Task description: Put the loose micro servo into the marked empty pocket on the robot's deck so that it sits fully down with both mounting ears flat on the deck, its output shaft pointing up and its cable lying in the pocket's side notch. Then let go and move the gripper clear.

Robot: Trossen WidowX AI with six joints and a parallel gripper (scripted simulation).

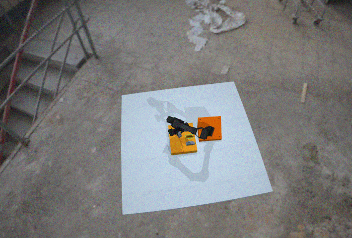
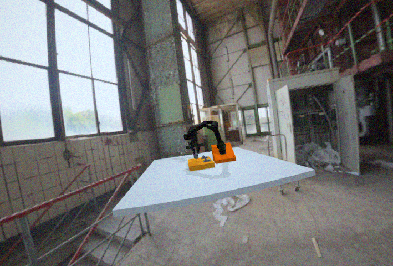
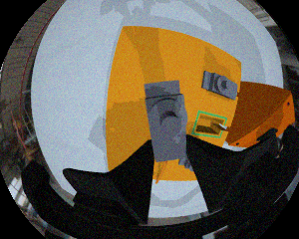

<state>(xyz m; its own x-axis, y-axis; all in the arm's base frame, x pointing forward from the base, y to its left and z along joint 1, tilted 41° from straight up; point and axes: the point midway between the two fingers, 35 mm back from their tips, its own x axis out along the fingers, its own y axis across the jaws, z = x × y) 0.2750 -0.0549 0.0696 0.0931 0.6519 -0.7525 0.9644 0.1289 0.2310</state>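
My gripper tip is 100 mm above the deck and 20 mm short of it.
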